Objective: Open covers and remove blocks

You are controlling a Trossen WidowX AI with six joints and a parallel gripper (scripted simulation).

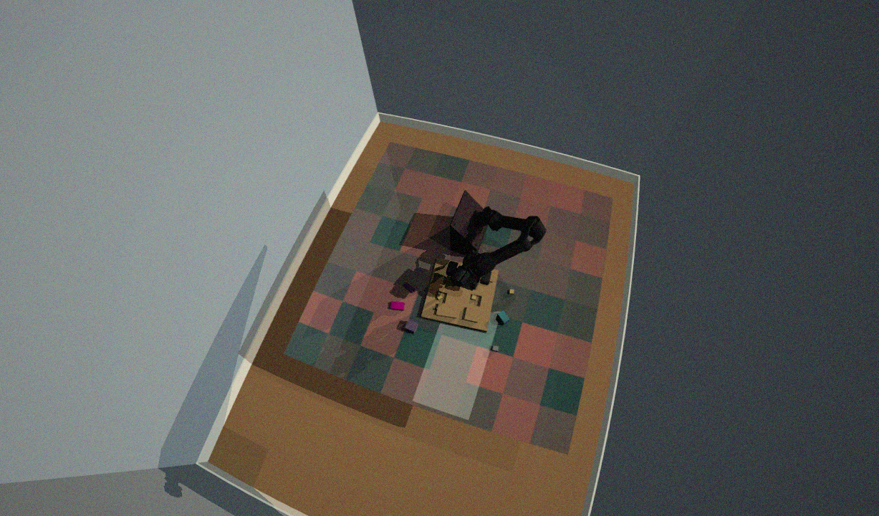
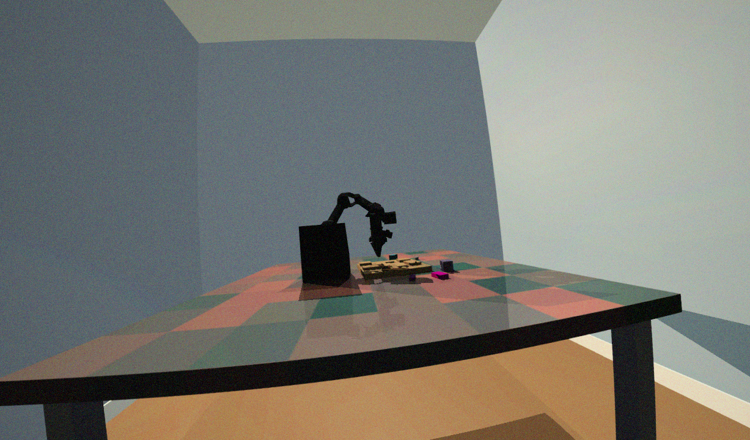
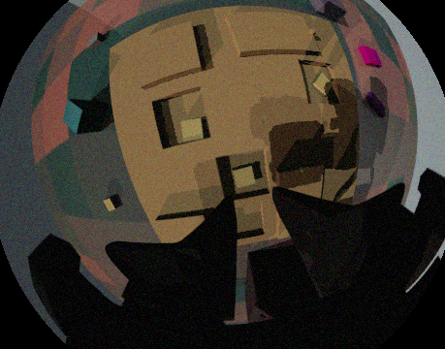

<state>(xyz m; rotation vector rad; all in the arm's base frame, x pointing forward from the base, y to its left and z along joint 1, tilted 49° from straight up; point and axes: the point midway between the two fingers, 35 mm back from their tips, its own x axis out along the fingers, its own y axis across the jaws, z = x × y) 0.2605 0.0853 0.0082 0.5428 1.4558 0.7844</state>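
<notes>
The tan puzzle board lies 4 cm ahead of my gripper tip, 1 cm to the left of it and 4 cm below it. Round my gripper tip: teal block 9 cm ahead, 20 cm to the left, 4 cm below; then lavender block 28 cm ahead, 15 cm to the right, 4 cm below; then small grey block 23 cm ahead, 22 cm to the left, 6 cm below.
</notes>
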